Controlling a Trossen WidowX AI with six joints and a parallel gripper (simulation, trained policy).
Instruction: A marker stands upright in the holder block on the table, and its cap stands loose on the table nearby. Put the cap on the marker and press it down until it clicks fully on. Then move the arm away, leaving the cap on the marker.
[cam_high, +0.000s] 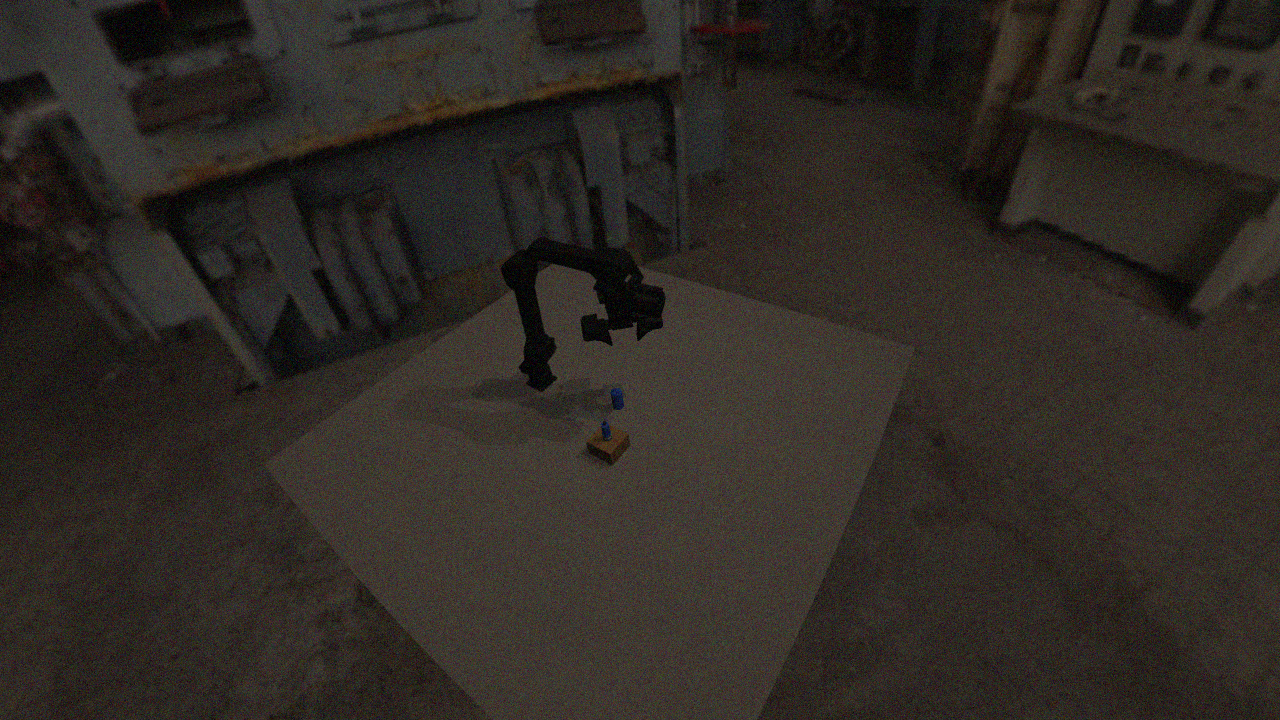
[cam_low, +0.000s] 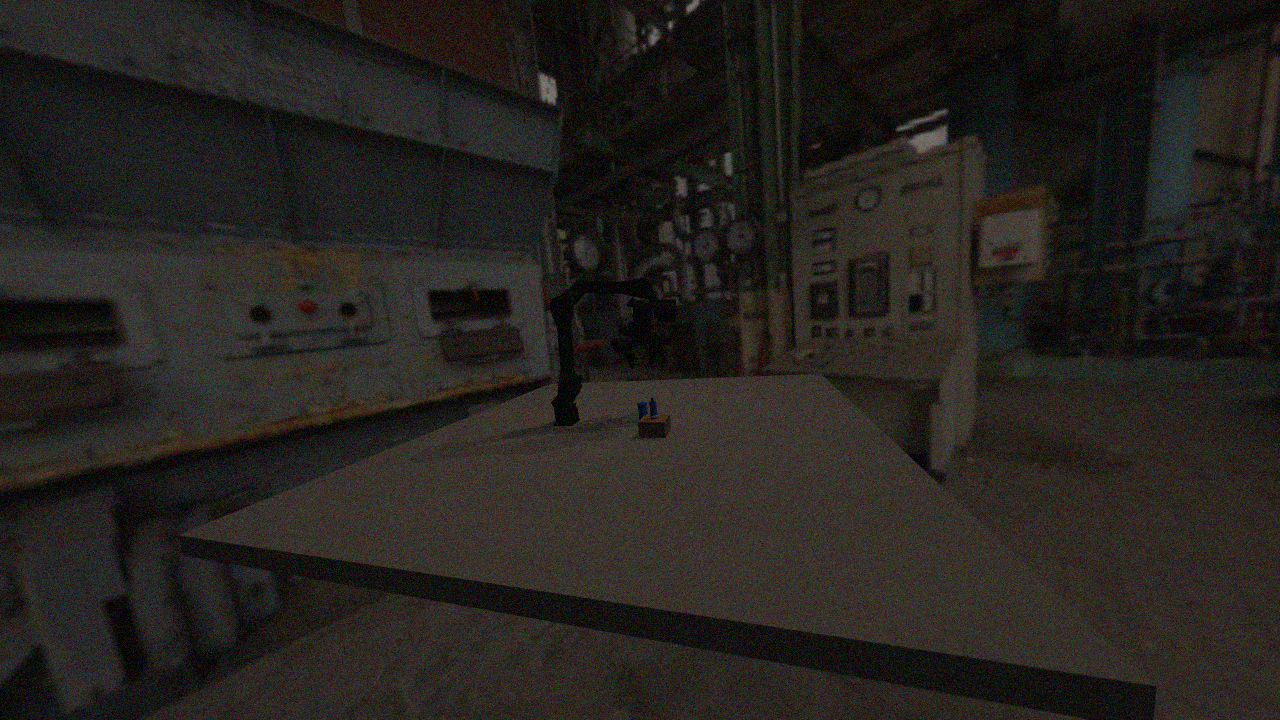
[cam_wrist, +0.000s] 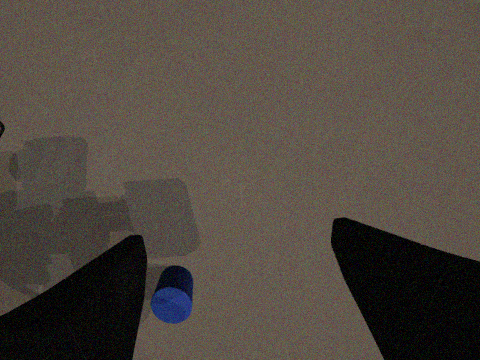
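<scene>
Now: gripper tip 130 mm above the blue cap, 80 mm to the left of it and 20 mm short of it. From my gripper tip the other things lie so: holder block (200 mm to the right, 130 mm below, 80 mm ahead).
</scene>
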